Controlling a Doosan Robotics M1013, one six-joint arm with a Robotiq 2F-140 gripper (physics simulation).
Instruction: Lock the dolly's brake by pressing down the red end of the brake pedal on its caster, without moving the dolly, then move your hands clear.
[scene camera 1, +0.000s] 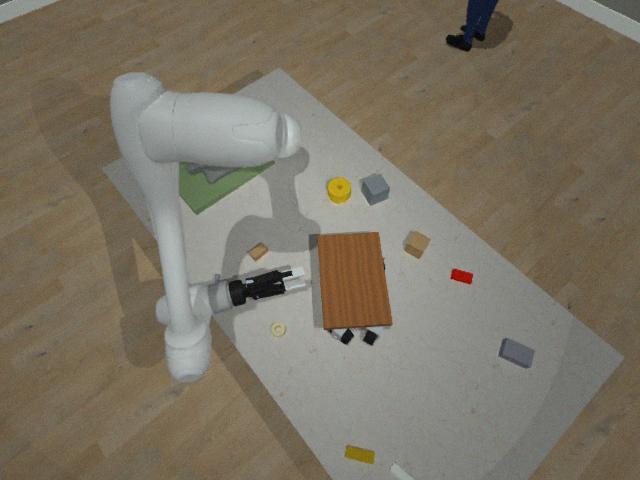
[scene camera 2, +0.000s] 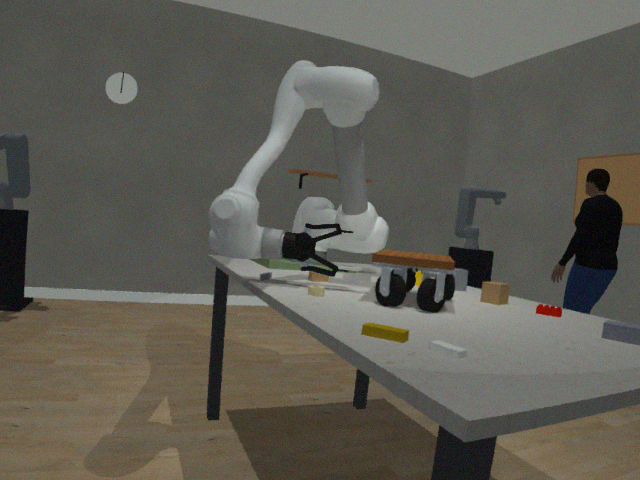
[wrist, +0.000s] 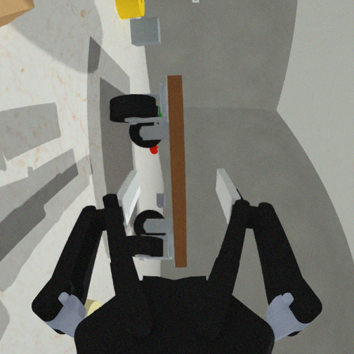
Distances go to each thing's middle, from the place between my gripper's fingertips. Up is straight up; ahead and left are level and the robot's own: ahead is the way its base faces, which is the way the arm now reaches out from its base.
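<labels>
You'd find the dolly (scene camera 1: 354, 293) 6 cm below my hand, and it's also 12 cm to the left of my hand and 10 cm ahead of it.
</labels>
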